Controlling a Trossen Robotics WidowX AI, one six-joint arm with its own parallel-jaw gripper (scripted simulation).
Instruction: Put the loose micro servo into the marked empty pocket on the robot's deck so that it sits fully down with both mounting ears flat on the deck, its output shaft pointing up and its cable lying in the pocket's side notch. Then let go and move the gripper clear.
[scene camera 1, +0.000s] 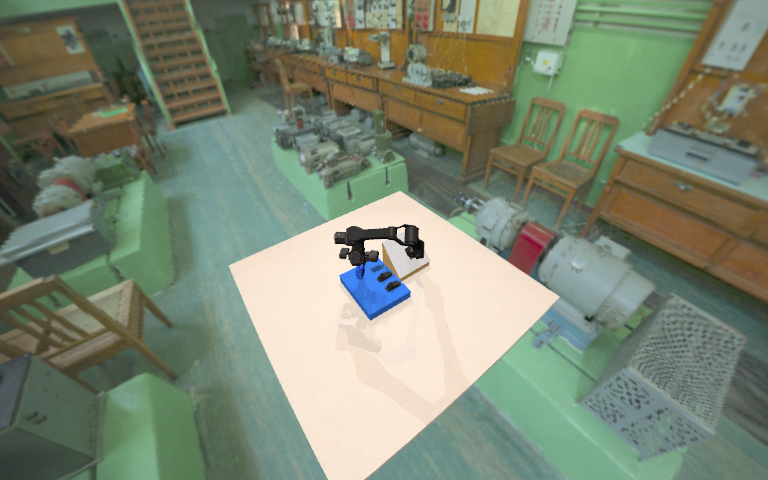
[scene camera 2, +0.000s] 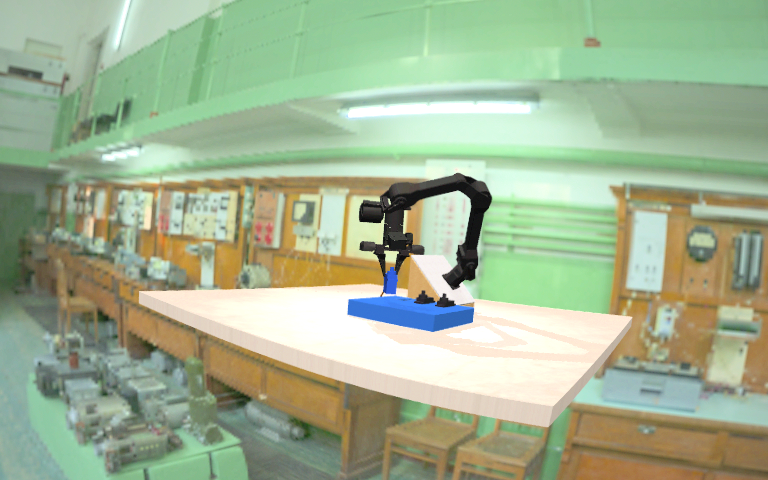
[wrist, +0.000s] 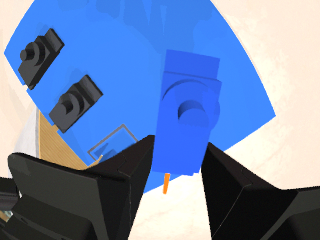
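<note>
My gripper is visible in scene camera 2 (scene camera 2: 389, 277) and in the wrist view (wrist: 178, 144). A blue micro servo (wrist: 189, 108) is visible. A blue deck is visible at (scene camera 2: 403, 313), at (scene camera 1: 370, 295) and at (wrist: 124, 55).
</note>
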